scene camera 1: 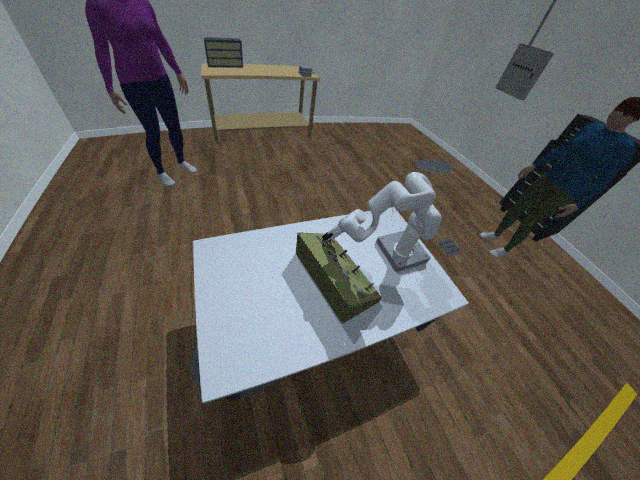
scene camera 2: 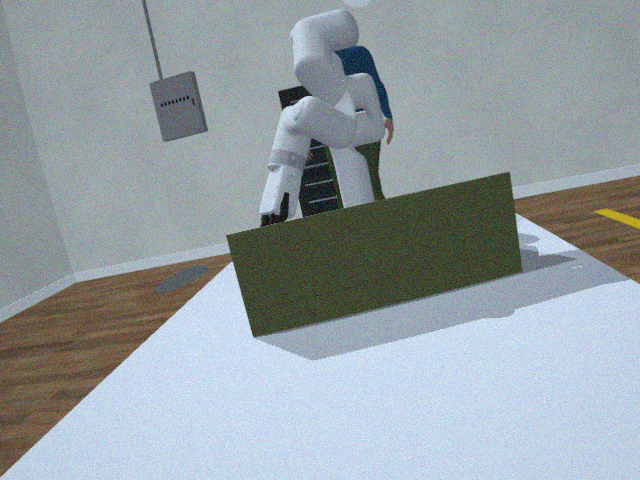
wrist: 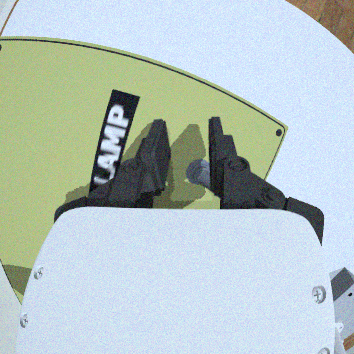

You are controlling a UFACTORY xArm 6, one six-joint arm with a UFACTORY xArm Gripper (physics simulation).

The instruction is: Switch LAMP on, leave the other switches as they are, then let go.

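Places are measured from the arm's base along level axes (x right, y up, z back), in metres.
Where they show: gripper, fingertip midpoint: point(scene camera 1: 325, 237) point(wrist: 187, 135); arm's base at its link origin: point(scene camera 1: 402, 250).
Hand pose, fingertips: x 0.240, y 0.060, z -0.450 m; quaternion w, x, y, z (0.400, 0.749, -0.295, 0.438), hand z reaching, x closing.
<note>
Each offset is from my fingertips to the top centre of the thing. Level surfaces: height alone.
The olive switch box point(scene camera 1: 324, 281) point(scene camera 2: 372, 263) point(wrist: 45, 110) stands on the white table. Its LAMP label {dx -0.029, dy +0.018, dz -0.047 m} point(wrist: 114, 135) shows in the wrist view, left of my fingers. My gripper point(scene camera 1: 327, 236) point(wrist: 187, 135) is partly open at the far end of the box, fingers low over the panel. The grey LAMP lever {dx -0.023, dy +0.018, dz +0.035 m} point(wrist: 198, 171) shows at its round base between the fingers, close against the right finger, which hides part of it. The gap to the left finger is free. The lever's tip and the ON and OFF labels are hidden, so its setting cannot be told.
Other levers {dx -0.263, dy +0.018, dz +0.050 m} point(scene camera 1: 356, 269) stand along the box's sloping face. The arm's base plate point(scene camera 1: 403, 264) is behind the box on the white table {dy -0.114 m} point(scene camera 1: 242, 310) point(scene camera 2: 361, 413). One person point(scene camera 1: 136, 56) stands beyond the table, another point(scene camera 1: 584, 155) at the right.
</note>
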